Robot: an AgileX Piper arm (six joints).
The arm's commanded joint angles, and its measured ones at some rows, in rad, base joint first. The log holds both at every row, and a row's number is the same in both.
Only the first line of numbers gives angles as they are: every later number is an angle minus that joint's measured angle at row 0.
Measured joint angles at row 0:
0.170, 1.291, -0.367, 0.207, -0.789, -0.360
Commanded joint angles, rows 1 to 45:
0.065, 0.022, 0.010, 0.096, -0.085, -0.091
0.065, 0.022, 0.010, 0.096, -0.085, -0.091
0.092, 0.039, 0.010, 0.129, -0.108, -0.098
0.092, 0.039, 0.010, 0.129, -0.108, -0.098
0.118, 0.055, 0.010, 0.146, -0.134, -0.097
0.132, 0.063, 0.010, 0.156, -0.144, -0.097
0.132, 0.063, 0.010, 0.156, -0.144, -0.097
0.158, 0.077, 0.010, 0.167, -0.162, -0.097
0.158, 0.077, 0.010, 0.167, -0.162, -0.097
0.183, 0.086, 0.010, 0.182, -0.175, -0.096
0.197, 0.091, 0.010, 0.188, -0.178, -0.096
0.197, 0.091, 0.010, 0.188, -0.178, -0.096
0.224, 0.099, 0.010, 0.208, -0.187, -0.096
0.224, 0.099, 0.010, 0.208, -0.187, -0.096
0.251, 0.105, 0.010, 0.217, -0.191, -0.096
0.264, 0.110, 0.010, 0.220, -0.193, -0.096
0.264, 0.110, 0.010, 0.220, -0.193, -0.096
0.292, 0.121, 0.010, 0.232, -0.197, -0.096
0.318, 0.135, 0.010, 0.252, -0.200, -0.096
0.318, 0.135, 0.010, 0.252, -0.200, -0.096
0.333, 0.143, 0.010, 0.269, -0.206, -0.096
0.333, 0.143, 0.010, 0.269, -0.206, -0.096
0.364, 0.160, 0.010, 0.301, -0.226, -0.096
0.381, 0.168, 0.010, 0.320, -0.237, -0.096
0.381, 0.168, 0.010, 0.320, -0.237, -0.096
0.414, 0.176, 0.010, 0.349, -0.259, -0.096
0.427, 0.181, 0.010, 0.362, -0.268, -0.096
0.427, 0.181, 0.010, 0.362, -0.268, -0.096
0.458, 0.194, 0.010, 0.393, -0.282, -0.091
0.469, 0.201, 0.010, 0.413, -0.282, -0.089
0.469, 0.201, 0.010, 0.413, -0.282, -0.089
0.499, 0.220, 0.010, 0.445, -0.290, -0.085
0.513, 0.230, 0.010, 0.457, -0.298, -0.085
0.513, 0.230, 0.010, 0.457, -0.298, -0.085
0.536, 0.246, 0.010, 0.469, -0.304, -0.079
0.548, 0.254, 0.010, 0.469, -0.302, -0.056
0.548, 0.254, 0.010, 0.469, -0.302, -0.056
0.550, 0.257, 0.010, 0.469, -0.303, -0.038
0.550, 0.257, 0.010, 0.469, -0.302, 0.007
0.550, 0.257, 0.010, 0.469, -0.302, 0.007
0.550, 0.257, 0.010, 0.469, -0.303, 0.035
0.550, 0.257, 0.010, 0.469, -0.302, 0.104
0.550, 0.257, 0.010, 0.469, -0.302, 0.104
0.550, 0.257, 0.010, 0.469, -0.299, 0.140
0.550, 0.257, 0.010, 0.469, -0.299, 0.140
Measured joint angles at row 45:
0.547, 0.259, 0.008, 0.471, -0.286, 0.078
